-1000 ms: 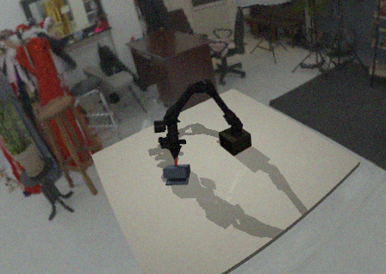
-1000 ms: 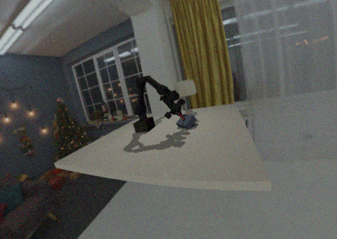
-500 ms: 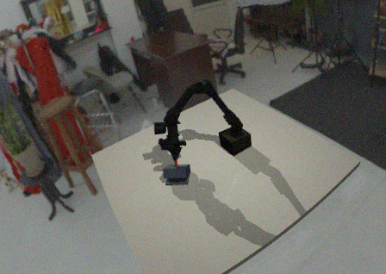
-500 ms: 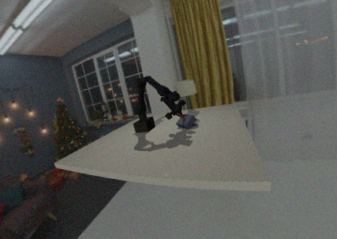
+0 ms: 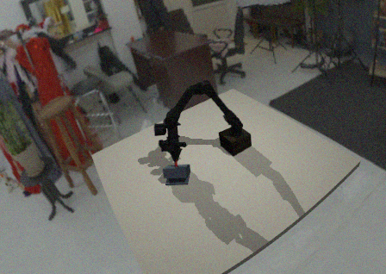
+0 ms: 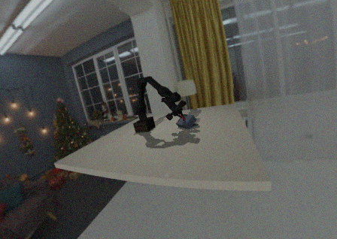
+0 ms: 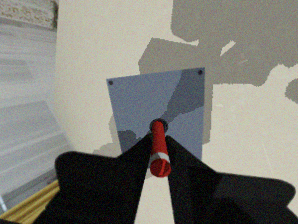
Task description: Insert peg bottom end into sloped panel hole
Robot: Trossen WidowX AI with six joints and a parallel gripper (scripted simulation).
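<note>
My gripper tip is now 50 mm above the sloped panel, 20 mm to the right of it and 20 mm short of it. Round my gripper tip: round red peg 10 mm to the right, 10 mm behind, 10 mm above.
</note>
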